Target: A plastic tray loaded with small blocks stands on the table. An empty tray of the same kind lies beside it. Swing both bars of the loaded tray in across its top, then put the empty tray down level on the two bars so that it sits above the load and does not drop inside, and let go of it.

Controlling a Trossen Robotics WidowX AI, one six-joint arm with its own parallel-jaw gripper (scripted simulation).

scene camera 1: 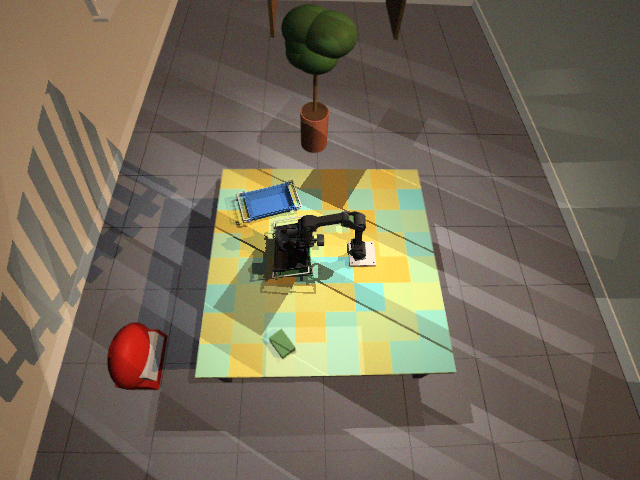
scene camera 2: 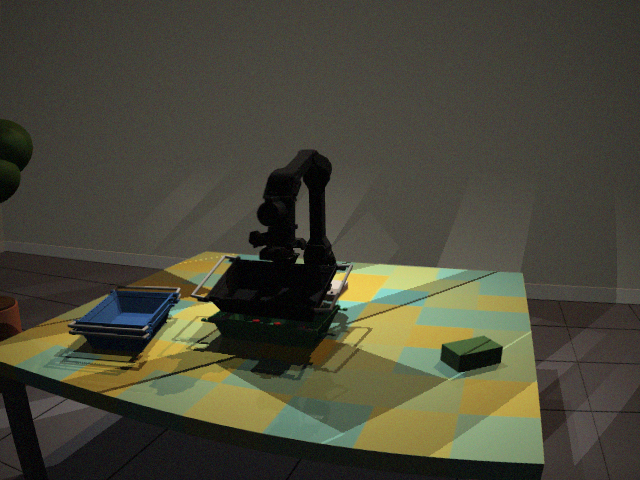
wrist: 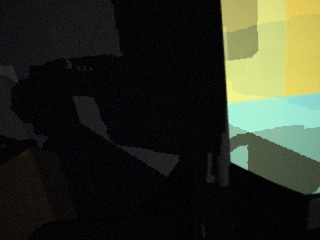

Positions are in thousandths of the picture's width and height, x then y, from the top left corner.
black tray: scene camera 1 448, 536; scene camera 2 391, 599; wrist 333, 444
